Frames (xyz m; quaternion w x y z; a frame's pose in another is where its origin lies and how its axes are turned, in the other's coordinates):
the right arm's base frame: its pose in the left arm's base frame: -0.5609 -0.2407 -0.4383 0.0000 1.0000 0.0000 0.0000
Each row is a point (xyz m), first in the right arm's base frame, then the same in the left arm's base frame.
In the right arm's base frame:
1: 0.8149 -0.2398 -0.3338
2: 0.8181 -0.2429 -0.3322
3: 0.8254 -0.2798 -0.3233
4: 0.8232 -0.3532 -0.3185
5: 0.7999 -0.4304 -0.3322
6: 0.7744 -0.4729 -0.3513
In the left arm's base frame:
1: 0.2540 -0.0009 -0.1045
2: 0.2572 0.0022 -0.1061
3: 0.2645 0.0391 -0.1150
4: 0.2623 0.1125 -0.1198
5: 0.2390 0.1897 -0.1061
6: 0.2135 0.2322 -0.0870

